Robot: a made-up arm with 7 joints. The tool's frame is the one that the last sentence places. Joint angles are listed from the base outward.
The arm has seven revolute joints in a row. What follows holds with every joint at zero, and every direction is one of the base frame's.
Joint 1 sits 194.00 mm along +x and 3.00 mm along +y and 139.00 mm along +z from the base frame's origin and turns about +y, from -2.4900 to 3.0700 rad.
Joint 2 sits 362.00 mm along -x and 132.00 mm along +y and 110.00 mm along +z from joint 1 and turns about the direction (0.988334, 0.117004, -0.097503), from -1.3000 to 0.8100 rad.
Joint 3 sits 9.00 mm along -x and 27.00 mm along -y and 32.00 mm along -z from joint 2 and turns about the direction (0.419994, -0.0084, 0.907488), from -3.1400 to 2.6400 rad.
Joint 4 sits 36.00 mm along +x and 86.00 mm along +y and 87.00 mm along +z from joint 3 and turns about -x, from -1.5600 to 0.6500 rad.
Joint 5 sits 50.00 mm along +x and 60.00 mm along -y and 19.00 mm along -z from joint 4 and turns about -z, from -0.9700 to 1.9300 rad.
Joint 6 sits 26.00 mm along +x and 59.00 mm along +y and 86.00 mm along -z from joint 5 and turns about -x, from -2.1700 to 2.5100 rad.
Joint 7 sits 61.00 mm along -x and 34.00 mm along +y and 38.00 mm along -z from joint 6 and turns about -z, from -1.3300 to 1.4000 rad.
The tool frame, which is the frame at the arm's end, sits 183.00 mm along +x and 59.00 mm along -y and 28.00 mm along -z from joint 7; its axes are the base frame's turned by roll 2.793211, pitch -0.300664 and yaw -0.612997 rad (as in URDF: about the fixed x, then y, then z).
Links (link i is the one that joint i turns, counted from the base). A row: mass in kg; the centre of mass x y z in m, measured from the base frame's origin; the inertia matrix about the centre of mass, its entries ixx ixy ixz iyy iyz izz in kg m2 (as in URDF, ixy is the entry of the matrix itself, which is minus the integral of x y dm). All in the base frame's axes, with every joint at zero. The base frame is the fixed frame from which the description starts. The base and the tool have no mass.
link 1: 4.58; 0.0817 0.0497 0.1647; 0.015 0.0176 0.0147 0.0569 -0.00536 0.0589
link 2: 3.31; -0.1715 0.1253 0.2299; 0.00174 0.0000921 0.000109 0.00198 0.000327 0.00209
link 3: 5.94; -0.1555 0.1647 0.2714; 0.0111 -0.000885 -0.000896 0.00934 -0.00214 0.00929
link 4: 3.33; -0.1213 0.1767 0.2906; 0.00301 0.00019 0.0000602 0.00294 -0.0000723 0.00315
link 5: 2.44; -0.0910 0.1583 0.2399; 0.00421 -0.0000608 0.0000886 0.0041 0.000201 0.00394
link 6: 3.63; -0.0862 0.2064 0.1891; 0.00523 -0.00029 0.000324 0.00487 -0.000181 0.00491
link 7: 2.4; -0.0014 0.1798 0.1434; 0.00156 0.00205 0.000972 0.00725 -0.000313 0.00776
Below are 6 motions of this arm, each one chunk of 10 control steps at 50 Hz.
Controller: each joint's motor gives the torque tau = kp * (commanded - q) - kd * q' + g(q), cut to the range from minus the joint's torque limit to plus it. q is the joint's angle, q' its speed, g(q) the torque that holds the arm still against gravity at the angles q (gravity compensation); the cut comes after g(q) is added. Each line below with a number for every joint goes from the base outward.
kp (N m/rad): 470 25 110 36 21 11 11
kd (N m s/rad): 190 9.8 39 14 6.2 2.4 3.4
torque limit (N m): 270 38 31 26 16 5 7
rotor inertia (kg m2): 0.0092 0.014 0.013 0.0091 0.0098 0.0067 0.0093
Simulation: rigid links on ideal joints. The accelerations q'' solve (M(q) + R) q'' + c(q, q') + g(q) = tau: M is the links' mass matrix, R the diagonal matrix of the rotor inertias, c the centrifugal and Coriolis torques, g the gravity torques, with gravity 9.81 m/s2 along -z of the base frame. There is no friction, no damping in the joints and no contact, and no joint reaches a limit. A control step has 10 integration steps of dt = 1/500 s. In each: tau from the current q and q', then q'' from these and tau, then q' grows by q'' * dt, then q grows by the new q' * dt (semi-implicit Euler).
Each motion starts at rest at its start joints. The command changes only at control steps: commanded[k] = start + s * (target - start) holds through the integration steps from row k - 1 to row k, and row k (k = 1, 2, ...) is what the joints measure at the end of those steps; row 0 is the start. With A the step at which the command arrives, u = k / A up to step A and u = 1 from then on. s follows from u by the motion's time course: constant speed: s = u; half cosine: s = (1 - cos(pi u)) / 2; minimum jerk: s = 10 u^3 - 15 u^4 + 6 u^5; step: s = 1 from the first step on.
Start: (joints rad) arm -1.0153 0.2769 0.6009 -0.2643 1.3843 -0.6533 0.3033
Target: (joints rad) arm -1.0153 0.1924 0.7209 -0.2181 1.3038 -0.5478 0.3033
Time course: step
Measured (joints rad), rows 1 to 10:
1: -1.0152 0.2734 0.6067 -0.2606 1.3814 -0.6482 0.3027
2: -1.0151 0.2693 0.6128 -0.2579 1.3766 -0.6395 0.3017
3: -1.0151 0.2653 0.6187 -0.2558 1.3718 -0.6312 0.3014
4: -1.0152 0.2616 0.6243 -0.2539 1.3673 -0.6236 0.3014
5: -1.0152 0.2580 0.6297 -0.2521 1.3630 -0.6166 0.3016
6: -1.0152 0.2547 0.6347 -0.2505 1.3590 -0.6103 0.3019
7: -1.0152 0.2516 0.6395 -0.2490 1.3552 -0.6045 0.3021
8: -1.0152 0.2486 0.6441 -0.2476 1.3517 -0.5993 0.3023
9: -1.0152 0.2458 0.6483 -0.2462 1.3484 -0.5946 0.3025
10: -1.0152 0.2432 0.6524 -0.2449 1.3453 -0.5902 0.3027

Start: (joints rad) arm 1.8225 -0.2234 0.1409 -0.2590 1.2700 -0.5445 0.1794
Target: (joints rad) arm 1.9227 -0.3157 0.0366 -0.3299 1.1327 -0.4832 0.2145
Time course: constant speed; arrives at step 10
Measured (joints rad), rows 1 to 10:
1: 1.8228 -0.2240 0.1403 -0.2595 1.2691 -0.5441 0.1797
2: 1.8236 -0.2250 0.1393 -0.2605 1.2673 -0.5432 0.1802
3: 1.8248 -0.2265 0.1377 -0.2617 1.2647 -0.5418 0.1810
4: 1.8264 -0.2283 0.1356 -0.2633 1.2613 -0.5399 0.1819
5: 1.8284 -0.2305 0.1331 -0.2651 1.2573 -0.5377 0.1830
6: 1.8309 -0.2330 0.1301 -0.2672 1.2526 -0.5351 0.1843
7: 1.8337 -0.2359 0.1267 -0.2695 1.2474 -0.5323 0.1857
8: 1.8369 -0.2390 0.1230 -0.2720 1.2415 -0.5291 0.1872
9: 1.8404 -0.2425 0.1188 -0.2748 1.2352 -0.5256 0.1889
10: 1.8442 -0.2462 0.1143 -0.2778 1.2284 -0.5220 0.1906

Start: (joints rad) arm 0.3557 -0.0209 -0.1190 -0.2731 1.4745 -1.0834 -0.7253
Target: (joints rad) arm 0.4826 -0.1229 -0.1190 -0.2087 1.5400 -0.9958 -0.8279
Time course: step
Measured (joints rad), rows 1 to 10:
1: 0.3595 -0.0256 -0.1183 -0.2731 1.4786 -1.0751 -0.7272
2: 0.3651 -0.0298 -0.1181 -0.2709 1.4825 -1.0657 -0.7312
3: 0.3708 -0.0340 -0.1181 -0.2681 1.4862 -1.0581 -0.7362
4: 0.3763 -0.0381 -0.1181 -0.2652 1.4898 -1.0519 -0.7416
5: 0.3816 -0.0423 -0.1182 -0.2623 1.4931 -1.0467 -0.7470
6: 0.3866 -0.0463 -0.1182 -0.2594 1.4962 -1.0422 -0.7522
7: 0.3914 -0.0501 -0.1183 -0.2567 1.4992 -1.0383 -0.7572
8: 0.3959 -0.0538 -0.1184 -0.2541 1.5020 -1.0347 -0.7620
9: 0.4002 -0.0573 -0.1185 -0.2516 1.5045 -1.0315 -0.7664
10: 0.4043 -0.0607 -0.1186 -0.2492 1.5070 -1.0286 -0.7706

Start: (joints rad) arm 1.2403 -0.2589 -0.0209 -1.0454 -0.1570 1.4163 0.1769
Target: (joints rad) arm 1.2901 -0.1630 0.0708 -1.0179 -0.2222 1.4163 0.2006
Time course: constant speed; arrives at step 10
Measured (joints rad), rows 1 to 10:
1: 1.2404 -0.2589 -0.0205 -1.0451 -0.1571 1.4162 0.1770
2: 1.2408 -0.2586 -0.0198 -1.0446 -0.1577 1.4161 0.1772
3: 1.2413 -0.2580 -0.0185 -1.0439 -0.1586 1.4161 0.1776
4: 1.2421 -0.2570 -0.0168 -1.0431 -0.1598 1.4161 0.1782
5: 1.2431 -0.2555 -0.0147 -1.0422 -0.1615 1.4160 0.1788
6: 1.2442 -0.2537 -0.0122 -1.0412 -0.1635 1.4160 0.1796
7: 1.2456 -0.2514 -0.0094 -1.0401 -0.1658 1.4160 0.1804
8: 1.2471 -0.2487 -0.0061 -1.0390 -0.1684 1.4160 0.1814
9: 1.2488 -0.2456 -0.0026 -1.0378 -0.1712 1.4160 0.1824
10: 1.2507 -0.2422 0.0013 -1.0365 -0.1743 1.4160 0.1835

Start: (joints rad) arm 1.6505 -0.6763 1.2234 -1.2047 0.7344 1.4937 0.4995
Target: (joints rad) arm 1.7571 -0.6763 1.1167 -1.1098 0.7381 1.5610 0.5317
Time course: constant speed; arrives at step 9
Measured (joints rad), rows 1 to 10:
1: 1.6508 -0.6766 1.2229 -1.2044 0.7343 1.4937 0.4992
2: 1.6516 -0.6772 1.2217 -1.2035 0.7344 1.4940 0.4988
3: 1.6529 -0.6780 1.2199 -1.2021 0.7345 1.4948 0.4985
4: 1.6547 -0.6789 1.2175 -1.2003 0.7348 1.4962 0.4983
5: 1.6570 -0.6797 1.2145 -1.1979 0.7350 1.4981 0.4984
6: 1.6597 -0.6806 1.2111 -1.1951 0.7353 1.5006 0.4988
7: 1.6629 -0.6814 1.2072 -1.1919 0.7356 1.5036 0.4994
8: 1.6666 -0.6822 1.2028 -1.1884 0.7359 1.5070 0.5002
9: 1.6706 -0.6828 1.1980 -1.1845 0.7362 1.5108 0.5013
10: 1.6747 -0.6831 1.1934 -1.1805 0.7366 1.5150 0.5028

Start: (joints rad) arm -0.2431 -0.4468 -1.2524 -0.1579 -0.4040 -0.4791 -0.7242
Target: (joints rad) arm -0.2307 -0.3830 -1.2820 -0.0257 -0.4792 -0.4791 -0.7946
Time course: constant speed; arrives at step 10
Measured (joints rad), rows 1 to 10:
1: -0.2431 -0.4466 -1.2526 -0.1574 -0.4041 -0.4794 -0.7246
2: -0.2429 -0.4460 -1.2529 -0.1564 -0.4047 -0.4798 -0.7253
3: -0.2428 -0.4453 -1.2533 -0.1547 -0.4056 -0.4802 -0.7265
4: -0.2426 -0.4442 -1.2540 -0.1525 -0.4070 -0.4805 -0.7280
5: -0.2423 -0.4429 -1.2547 -0.1496 -0.4087 -0.4808 -0.7298
6: -0.2420 -0.4413 -1.2556 -0.1463 -0.4109 -0.4811 -0.7320
7: -0.2416 -0.4395 -1.2565 -0.1424 -0.4135 -0.4813 -0.7345
8: -0.2412 -0.4375 -1.2576 -0.1381 -0.4164 -0.4815 -0.7373
9: -0.2408 -0.4352 -1.2588 -0.1333 -0.4196 -0.4816 -0.7403
10: -0.2403 -0.4327 -1.2601 -0.1281 -0.4231 -0.4817 -0.7437

